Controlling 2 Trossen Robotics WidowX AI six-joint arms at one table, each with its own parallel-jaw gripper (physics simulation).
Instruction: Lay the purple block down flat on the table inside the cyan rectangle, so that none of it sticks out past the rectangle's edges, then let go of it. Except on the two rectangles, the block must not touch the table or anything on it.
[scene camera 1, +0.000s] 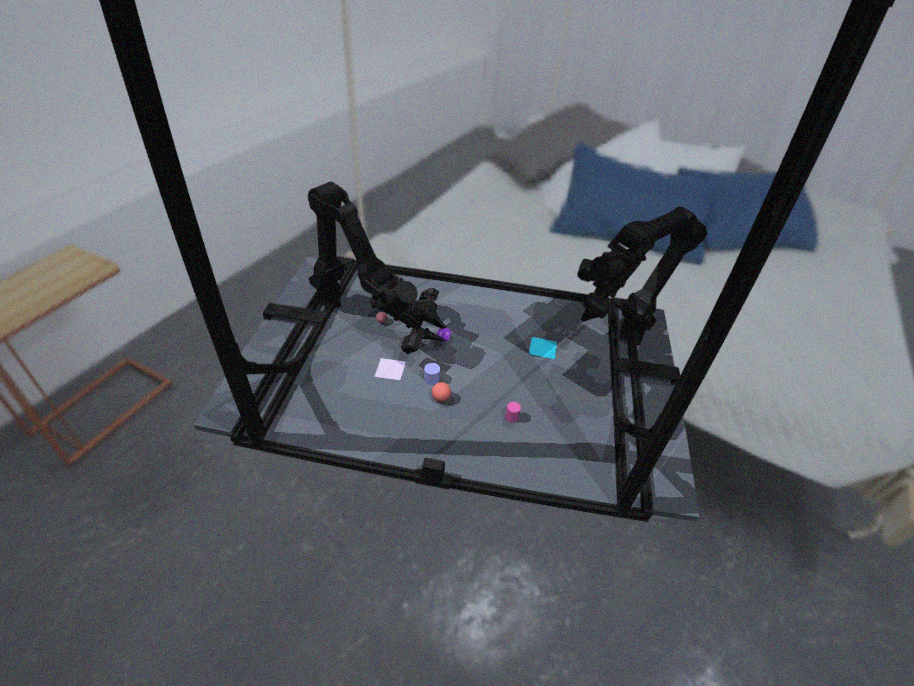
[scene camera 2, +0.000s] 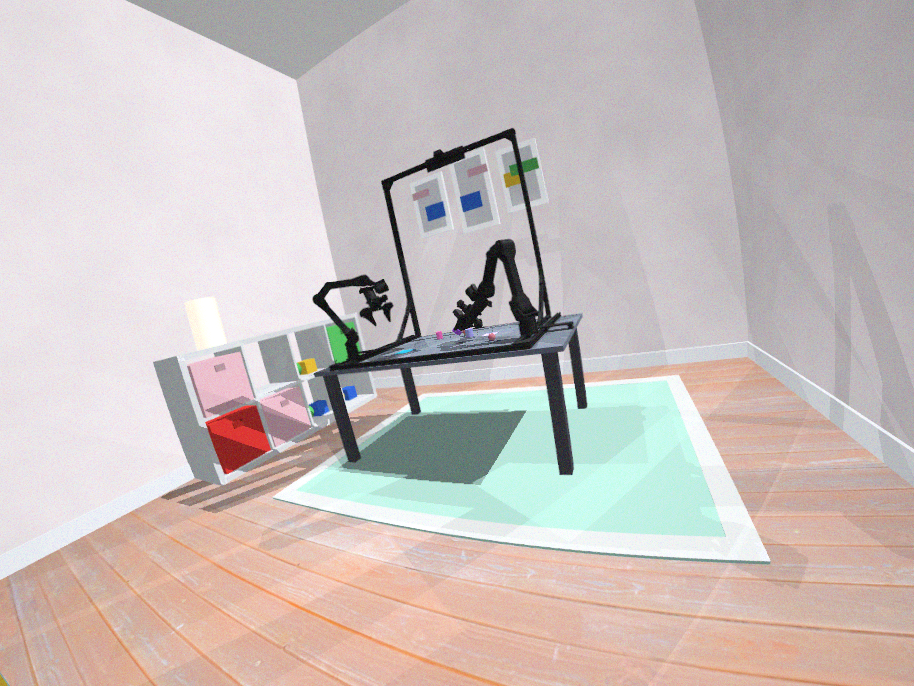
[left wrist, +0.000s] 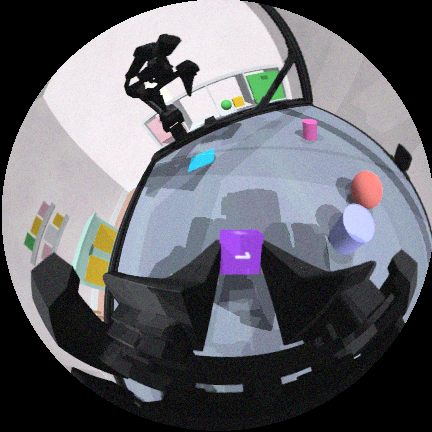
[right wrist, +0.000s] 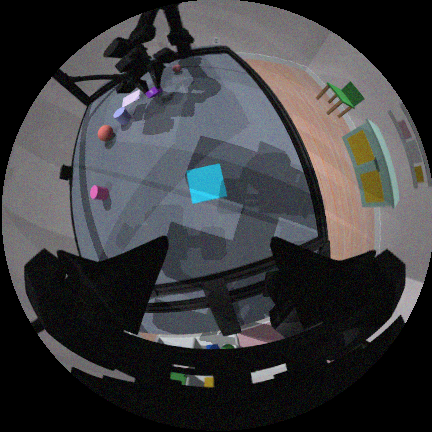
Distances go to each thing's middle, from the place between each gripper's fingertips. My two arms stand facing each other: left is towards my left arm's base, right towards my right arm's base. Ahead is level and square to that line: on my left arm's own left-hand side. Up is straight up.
Right now my left hand is 120 mm past the lavender cylinder (left wrist: 354, 227), 20 mm to the right of it and 40 mm above it. Round my left hand: cyan rectangle (right wrist: 206, 182) (60 mm ahead, 280 mm to the right, 60 mm below).
I see my right gripper 16 cm above the cyan rectangle, 9 cm to the right of it and 1 cm short of it. From my right hand the other things lie so: lavender cylinder (39 cm to the left, 17 cm behind, 14 cm below).
